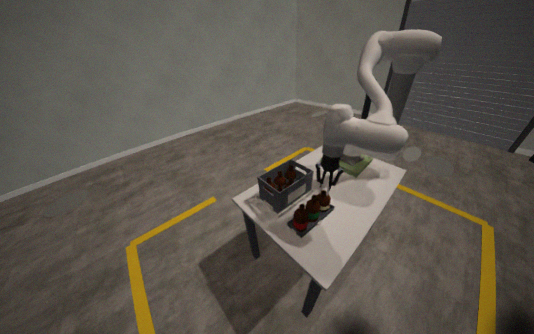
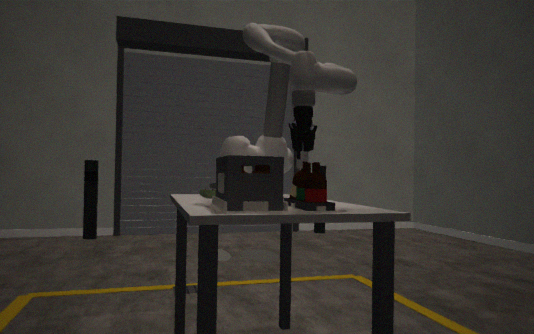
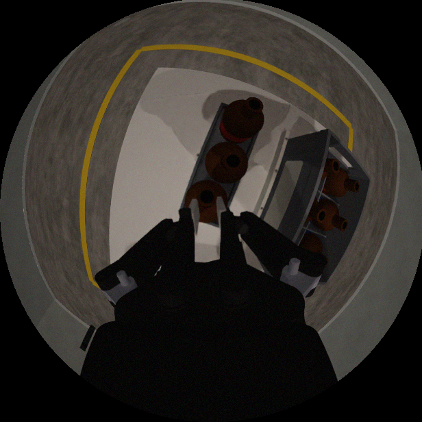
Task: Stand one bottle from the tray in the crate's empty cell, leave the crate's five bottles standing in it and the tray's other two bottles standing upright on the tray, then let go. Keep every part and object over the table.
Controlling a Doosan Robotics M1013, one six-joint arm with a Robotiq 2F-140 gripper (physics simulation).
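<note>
A brown bottle with a cream label stands upright at the tray's end nearest the arm. My gripper points down and is shut on this bottle's neck. The green-labelled bottle and the red-labelled bottle stand upright in line on the dark tray. The grey crate stands beside it with several brown bottles inside; its empty cell is hard to make out.
All this stands on the white table. The crate's long wall rises between the tray and the crate's bottles. A green object lies toward the arm's base. The crate is near one table edge.
</note>
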